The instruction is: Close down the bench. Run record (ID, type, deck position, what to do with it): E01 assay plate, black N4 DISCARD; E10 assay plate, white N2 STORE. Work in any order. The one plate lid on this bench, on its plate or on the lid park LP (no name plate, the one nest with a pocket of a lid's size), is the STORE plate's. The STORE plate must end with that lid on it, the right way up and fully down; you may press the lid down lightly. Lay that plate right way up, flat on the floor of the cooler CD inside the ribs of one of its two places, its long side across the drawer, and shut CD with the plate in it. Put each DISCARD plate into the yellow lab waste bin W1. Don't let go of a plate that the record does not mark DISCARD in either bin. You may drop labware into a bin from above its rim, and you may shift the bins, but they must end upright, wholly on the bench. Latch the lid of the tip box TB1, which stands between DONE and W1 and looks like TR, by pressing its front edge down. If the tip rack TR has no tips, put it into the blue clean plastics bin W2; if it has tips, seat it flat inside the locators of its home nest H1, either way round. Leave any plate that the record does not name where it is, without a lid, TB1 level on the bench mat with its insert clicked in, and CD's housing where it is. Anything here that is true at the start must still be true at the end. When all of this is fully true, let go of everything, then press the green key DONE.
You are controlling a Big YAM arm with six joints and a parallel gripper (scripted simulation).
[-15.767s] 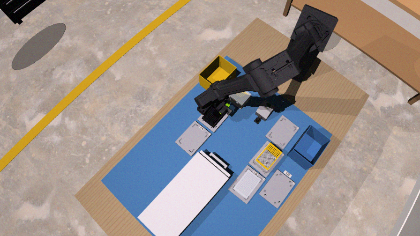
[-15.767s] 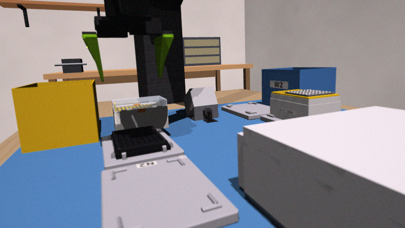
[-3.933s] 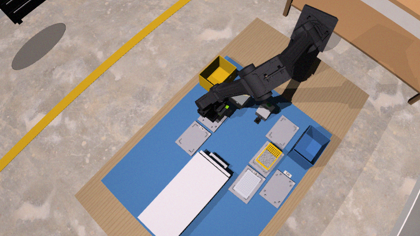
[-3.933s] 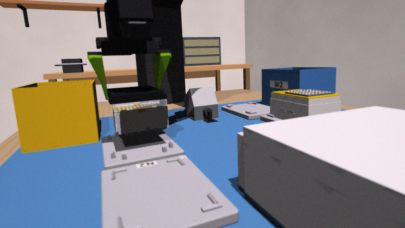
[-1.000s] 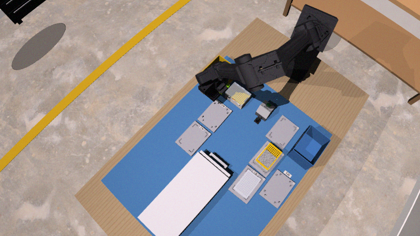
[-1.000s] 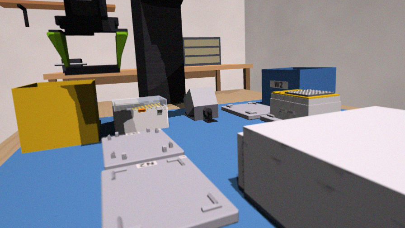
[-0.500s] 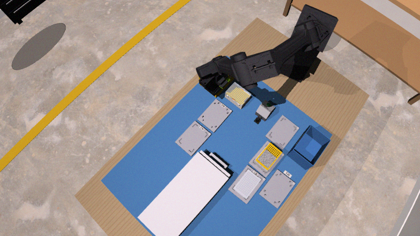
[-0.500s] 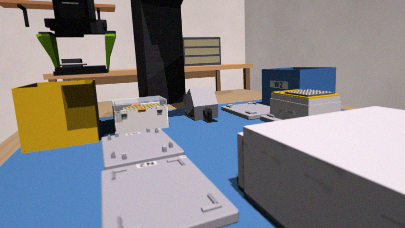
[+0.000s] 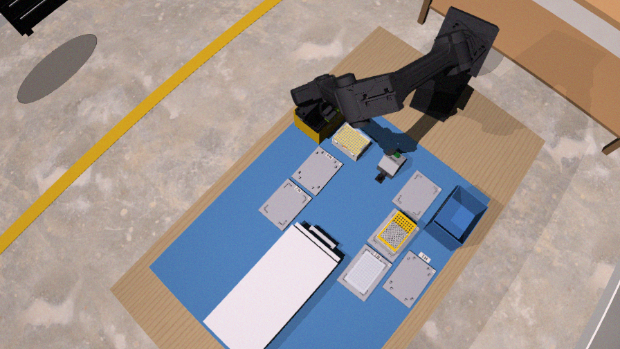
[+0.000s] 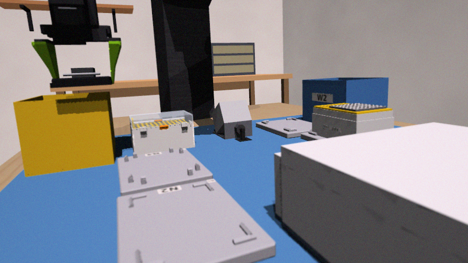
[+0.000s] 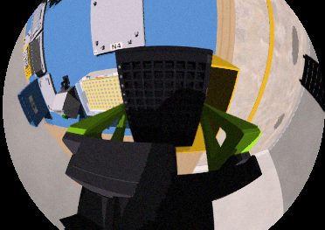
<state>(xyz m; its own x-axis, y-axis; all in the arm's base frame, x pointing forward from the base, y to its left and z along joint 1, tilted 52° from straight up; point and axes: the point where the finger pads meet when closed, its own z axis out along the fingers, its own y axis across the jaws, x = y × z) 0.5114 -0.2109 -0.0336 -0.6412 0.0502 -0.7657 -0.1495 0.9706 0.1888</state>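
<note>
The tip rack TR is 490 mm to the left of my hand, 90 mm below it and 20 mm ahead of it. Also, from my hand: black plate: right at my hand; tip box TB1: 120 mm to the left, 110 mm below, 60 mm behind; yellow bin W1: 110 mm below, 40 mm to the right, 30 mm behind.
</note>
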